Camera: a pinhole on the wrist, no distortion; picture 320 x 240 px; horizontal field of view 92.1 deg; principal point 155.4 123.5 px. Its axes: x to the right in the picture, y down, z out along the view. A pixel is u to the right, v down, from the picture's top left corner.
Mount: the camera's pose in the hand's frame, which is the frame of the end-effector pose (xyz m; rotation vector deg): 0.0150 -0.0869 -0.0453 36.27 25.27 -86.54
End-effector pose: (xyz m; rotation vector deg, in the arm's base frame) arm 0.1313 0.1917 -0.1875 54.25 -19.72 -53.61
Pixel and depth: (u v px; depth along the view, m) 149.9 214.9 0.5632
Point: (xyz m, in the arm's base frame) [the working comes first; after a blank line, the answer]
In the camera's frame: -0.0201 0.3337 0.5632

-0.2129 -0.3777 -0.3369
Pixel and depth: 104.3 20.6 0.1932
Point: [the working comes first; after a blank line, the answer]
In the camera's frame: -0.0640 -0.1289 0.1932

-0.1093 0.1954 -0.2203
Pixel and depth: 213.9 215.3 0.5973
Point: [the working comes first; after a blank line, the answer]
In the camera's frame: 0.2265 0.3555 0.5973

-0.2318 -0.3821 -0.5861
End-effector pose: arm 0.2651 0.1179 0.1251 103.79 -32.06 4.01
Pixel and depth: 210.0 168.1 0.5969
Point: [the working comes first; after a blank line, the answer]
In the camera's frame: 0.2113 0.1726 0.5969

0.5637 -0.0669 -0.4952
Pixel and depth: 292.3 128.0 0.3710
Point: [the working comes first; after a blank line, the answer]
In the camera's frame: 0.3293 0.0108 0.3710

0.4861 0.2090 -0.4005
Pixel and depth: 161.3 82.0 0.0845
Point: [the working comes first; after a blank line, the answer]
In the camera's frame: 0.0032 -0.0227 0.0845

0.3040 0.1391 -0.0113
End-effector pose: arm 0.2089 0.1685 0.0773 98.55 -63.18 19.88
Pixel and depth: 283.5 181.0 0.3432
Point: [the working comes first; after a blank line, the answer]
In the camera's frame: 0.2850 0.1279 0.3432

0.6801 0.1001 -0.1867
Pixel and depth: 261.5 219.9 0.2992
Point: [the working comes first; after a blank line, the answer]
In the camera's frame: 0.2058 0.1870 0.2992

0.6381 0.0441 -0.1042
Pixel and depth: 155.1 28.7 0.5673
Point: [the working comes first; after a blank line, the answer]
In the camera's frame: -0.0011 -0.3487 0.5673

0.2448 0.0932 -0.5987
